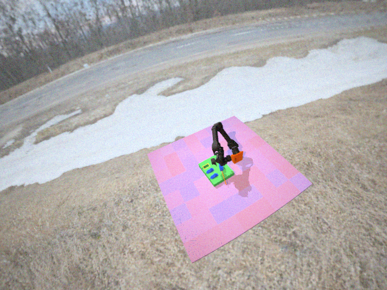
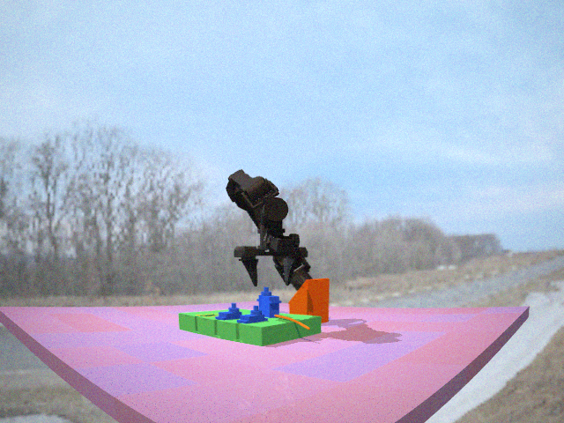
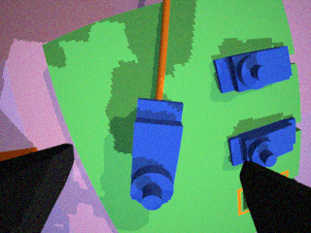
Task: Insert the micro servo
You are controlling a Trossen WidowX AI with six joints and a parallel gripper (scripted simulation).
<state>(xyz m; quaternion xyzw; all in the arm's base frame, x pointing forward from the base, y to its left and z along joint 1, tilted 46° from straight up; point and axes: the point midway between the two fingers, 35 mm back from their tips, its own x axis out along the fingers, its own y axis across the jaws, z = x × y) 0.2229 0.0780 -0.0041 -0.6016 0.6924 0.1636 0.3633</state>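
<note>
My gripper tip is now 10 mm past the green deck, 50 mm to the left of it and 110 mm above it.
</note>
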